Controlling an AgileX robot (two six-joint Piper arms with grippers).
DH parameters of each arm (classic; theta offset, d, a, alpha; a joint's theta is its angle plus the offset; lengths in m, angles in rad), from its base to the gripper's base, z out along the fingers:
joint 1: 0 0.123 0 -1.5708
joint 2: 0.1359 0 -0.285 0
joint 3: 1.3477 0 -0.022 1.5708
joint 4: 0 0.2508 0 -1.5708
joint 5: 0 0 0.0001 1.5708
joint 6: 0 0.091 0 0
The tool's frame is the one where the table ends.
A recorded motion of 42 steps. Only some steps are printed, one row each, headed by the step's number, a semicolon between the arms.
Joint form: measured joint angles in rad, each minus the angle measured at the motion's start. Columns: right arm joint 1, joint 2, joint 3, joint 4, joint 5, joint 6; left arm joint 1, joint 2, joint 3, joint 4, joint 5, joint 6.
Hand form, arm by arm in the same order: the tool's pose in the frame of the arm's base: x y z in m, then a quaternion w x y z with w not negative. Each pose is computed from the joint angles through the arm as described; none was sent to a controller.
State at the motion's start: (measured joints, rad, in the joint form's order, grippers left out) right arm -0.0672 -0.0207 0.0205 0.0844 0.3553 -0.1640; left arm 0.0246 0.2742 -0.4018 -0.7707 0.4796 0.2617
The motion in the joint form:
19: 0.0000 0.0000 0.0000 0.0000 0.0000 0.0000; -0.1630 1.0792 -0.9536 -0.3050 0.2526 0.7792
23: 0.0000 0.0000 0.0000 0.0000 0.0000 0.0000; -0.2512 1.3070 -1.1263 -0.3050 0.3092 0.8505
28: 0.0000 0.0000 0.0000 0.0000 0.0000 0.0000; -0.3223 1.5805 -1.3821 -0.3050 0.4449 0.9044
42: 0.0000 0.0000 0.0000 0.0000 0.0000 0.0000; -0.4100 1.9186 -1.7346 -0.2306 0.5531 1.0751
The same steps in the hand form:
19: 0.0526 -0.0009 0.1755 0.60587 -0.01591 0.79466 -0.03446; 0.2844 -0.0937 0.4285 0.55370 0.27126 0.74261 -0.26146
23: 0.0526 -0.0009 0.1755 0.60587 -0.01591 0.79466 -0.03446; 0.3346 -0.1355 0.4070 0.51226 0.34240 0.73430 -0.28488
28: 0.0526 -0.0009 0.1755 0.60587 -0.01591 0.79466 -0.03446; 0.3845 -0.1849 0.3757 0.45837 0.42466 0.71017 -0.32436
42: 0.0526 -0.0009 0.1755 0.60587 -0.01591 0.79466 -0.03446; 0.4328 -0.2466 0.3190 0.43164 0.56024 0.64003 -0.30031

